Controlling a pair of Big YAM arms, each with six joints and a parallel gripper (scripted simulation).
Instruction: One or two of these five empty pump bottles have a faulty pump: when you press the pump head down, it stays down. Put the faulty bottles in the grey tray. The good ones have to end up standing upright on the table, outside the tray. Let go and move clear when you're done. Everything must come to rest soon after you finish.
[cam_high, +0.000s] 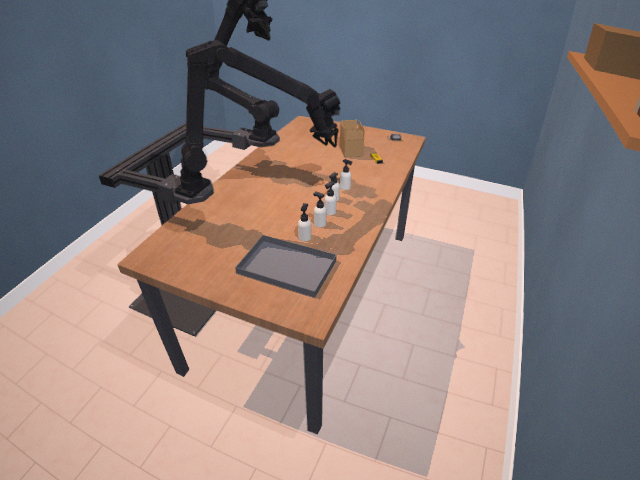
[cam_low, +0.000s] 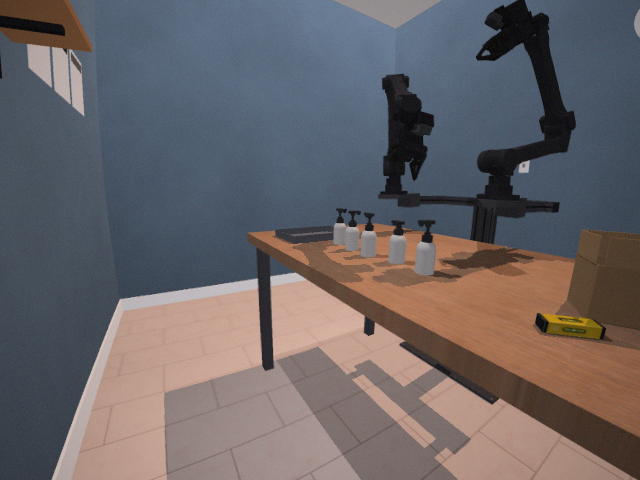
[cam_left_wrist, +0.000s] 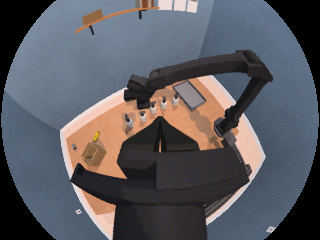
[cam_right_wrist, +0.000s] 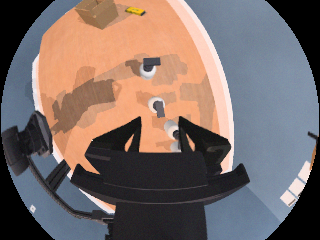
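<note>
My right hand is 40 mm short of the grey tray, 490 mm to the left of it and 250 mm above it. Also, from my right hand: dark object 90 mm ahead, 750 mm to the left, 240 mm below; yellow spirit level 80 mm ahead, 450 mm to the left, 250 mm below.
</note>
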